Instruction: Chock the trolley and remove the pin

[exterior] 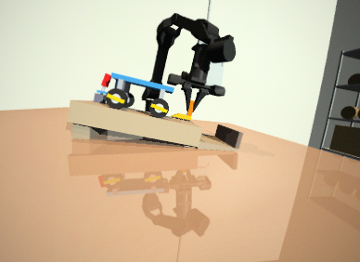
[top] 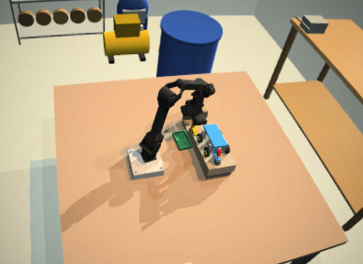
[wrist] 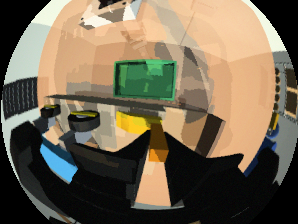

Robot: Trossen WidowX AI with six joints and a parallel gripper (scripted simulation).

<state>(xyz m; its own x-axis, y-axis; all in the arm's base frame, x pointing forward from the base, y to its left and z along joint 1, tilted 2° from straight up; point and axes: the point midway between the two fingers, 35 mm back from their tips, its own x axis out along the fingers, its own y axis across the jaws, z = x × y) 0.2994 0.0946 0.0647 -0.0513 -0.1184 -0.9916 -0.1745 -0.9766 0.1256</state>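
The red-headed stop pin is 10 mm behind my gripper tip, 260 mm to the right of it and 40 mm above it. Also, from my gripper tip: yellow chock 20 mm to the right, 10 mm below; then blue-decked trolley 30 mm ahead, 160 mm to the right, 20 mm above.
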